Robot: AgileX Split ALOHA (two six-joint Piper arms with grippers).
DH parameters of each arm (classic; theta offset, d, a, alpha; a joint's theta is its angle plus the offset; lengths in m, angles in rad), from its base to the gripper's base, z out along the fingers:
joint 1: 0 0.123 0 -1.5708
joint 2: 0.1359 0 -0.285 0
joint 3: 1.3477 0 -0.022 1.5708
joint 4: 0 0.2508 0 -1.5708
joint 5: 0 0 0.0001 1.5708
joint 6: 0 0.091 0 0
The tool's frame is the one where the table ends.
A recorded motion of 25 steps. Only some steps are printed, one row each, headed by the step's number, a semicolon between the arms.
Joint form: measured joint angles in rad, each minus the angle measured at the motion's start. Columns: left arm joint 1, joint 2, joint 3, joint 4, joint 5, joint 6; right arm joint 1, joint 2, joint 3, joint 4, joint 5, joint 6.
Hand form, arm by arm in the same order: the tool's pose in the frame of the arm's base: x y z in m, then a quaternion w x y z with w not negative. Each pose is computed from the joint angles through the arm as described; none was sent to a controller.
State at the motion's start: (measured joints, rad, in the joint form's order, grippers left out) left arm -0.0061 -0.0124 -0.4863 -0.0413 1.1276 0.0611; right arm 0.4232 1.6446 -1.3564 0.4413 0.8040 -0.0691
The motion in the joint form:
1: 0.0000 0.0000 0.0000 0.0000 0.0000 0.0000; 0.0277 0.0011 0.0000 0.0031 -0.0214 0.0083
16: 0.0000 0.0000 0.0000 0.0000 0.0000 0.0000; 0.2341 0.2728 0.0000 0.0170 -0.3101 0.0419
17: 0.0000 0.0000 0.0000 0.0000 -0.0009 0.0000; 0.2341 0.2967 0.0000 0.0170 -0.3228 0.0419
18: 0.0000 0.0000 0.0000 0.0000 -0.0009 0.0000; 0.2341 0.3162 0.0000 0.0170 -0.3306 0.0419
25: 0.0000 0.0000 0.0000 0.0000 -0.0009 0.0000; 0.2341 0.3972 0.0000 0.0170 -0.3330 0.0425
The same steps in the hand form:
1: -0.0082 -0.0033 0.2682 0.49242 0.03071 0.86979 -0.00706; 0.3131 0.1823 0.3031 0.23884 -0.13502 0.92993 0.24484
16: -0.0082 -0.0033 0.2682 0.49242 0.03071 0.86979 -0.00706; 0.3200 0.2712 0.2096 0.22473 -0.16231 0.92935 0.24386
17: -0.0081 -0.0033 0.2682 0.49281 0.03069 0.86957 -0.00705; 0.3226 0.2725 0.2001 0.22069 -0.16008 0.93184 0.23945
18: -0.0081 -0.0033 0.2682 0.49281 0.03069 0.86957 -0.00705; 0.3243 0.2735 0.1922 0.21619 -0.15860 0.93412 0.23565
25: -0.0081 -0.0033 0.2682 0.49281 0.03069 0.86957 -0.00705; 0.3278 0.2761 0.1577 0.18322 -0.15571 0.94595 0.21764

